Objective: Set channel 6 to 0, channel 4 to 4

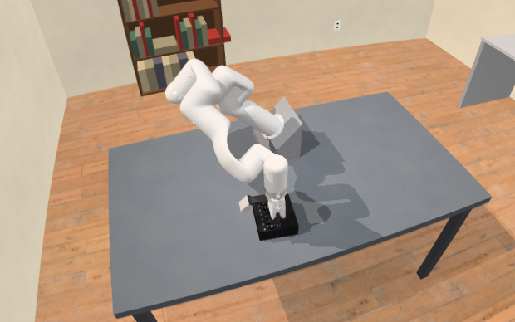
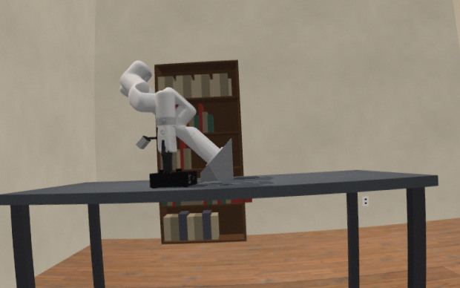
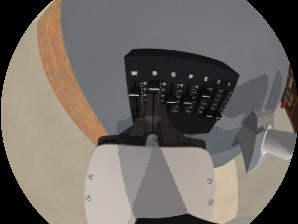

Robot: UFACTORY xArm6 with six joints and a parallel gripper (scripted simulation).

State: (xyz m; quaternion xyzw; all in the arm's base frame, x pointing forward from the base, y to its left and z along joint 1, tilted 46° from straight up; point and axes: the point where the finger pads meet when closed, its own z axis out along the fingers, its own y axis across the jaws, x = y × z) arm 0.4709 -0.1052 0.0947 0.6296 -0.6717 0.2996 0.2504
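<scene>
Right now the fader is 4 cm behind my hand, 1 cm to the right of it and 1 cm below it.
</scene>
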